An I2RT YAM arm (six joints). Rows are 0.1 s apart.
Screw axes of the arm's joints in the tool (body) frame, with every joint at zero. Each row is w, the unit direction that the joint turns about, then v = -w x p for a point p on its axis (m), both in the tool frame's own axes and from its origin. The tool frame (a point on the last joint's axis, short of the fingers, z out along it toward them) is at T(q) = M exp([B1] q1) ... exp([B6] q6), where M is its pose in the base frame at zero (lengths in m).
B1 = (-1, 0, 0, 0, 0.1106, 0)
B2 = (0, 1, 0, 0.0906, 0, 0.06)
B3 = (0, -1, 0, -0.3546, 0, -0.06)
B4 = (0, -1, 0, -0.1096, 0, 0)
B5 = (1, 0, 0, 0, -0.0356, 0)
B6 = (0, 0, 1, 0, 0, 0)
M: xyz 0.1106 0 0.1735 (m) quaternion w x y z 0.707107 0 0.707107 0
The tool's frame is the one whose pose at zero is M.
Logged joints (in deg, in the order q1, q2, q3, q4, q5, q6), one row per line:
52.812, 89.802, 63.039, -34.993, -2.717, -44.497
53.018, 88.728, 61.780, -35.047, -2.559, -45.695
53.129, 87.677, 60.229, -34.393, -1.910, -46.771
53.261, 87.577, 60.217, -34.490, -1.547, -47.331
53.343, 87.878, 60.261, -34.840, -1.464, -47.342
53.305, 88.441, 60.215, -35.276, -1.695, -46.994
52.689, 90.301, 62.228, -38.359, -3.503, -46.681
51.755, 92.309, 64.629, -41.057, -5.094, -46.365
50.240, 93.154, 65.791, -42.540, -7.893, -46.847
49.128, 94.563, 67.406, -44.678, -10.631, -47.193
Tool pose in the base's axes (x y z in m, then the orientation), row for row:
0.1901, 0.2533, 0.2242, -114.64, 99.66, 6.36
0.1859, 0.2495, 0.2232, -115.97, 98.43, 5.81
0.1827, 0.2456, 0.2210, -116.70, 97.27, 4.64
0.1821, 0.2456, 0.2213, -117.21, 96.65, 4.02
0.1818, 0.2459, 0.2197, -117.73, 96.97, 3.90
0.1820, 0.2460, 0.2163, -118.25, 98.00, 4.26
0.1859, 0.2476, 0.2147, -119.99, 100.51, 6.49
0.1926, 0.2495, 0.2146, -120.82, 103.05, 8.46
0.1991, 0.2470, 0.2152, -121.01, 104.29, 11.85
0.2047, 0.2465, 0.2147, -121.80, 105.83, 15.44
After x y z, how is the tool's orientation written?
As a rotation vector, in degrees.
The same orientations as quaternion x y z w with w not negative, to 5 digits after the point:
-0.73169, 0.63608, 0.04059, 0.24162
-0.73958, 0.62772, 0.03705, 0.24005
-0.74498, 0.62094, 0.02962, 0.24198
-0.74830, 0.61704, 0.02566, 0.24216
-0.74963, 0.61744, 0.02483, 0.23706
-0.74938, 0.62105, 0.02700, 0.22801
-0.75010, 0.62832, 0.04057, 0.20228
-0.74707, 0.63719, 0.05231, 0.18204
-0.74416, 0.64134, 0.07287, 0.17203
-0.74227, 0.64495, 0.09409, 0.15565

